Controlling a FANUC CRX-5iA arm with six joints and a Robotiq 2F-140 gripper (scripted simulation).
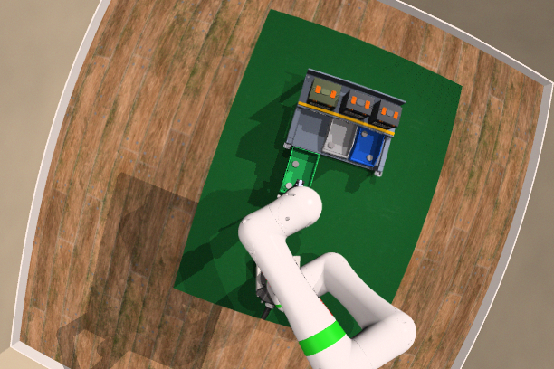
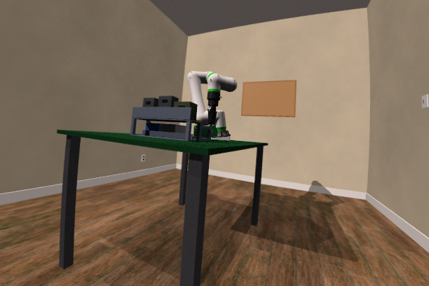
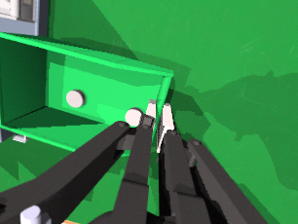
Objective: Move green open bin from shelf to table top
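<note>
The green open bin is 8 cm ahead of my hand, 1 cm to the left of it and 2 cm below it. The rest, counted from my hand: grey bin: 29 cm ahead, 7 cm to the right, 4 cm below; then blue bin: 30 cm ahead, 18 cm to the right, 4 cm below.
</note>
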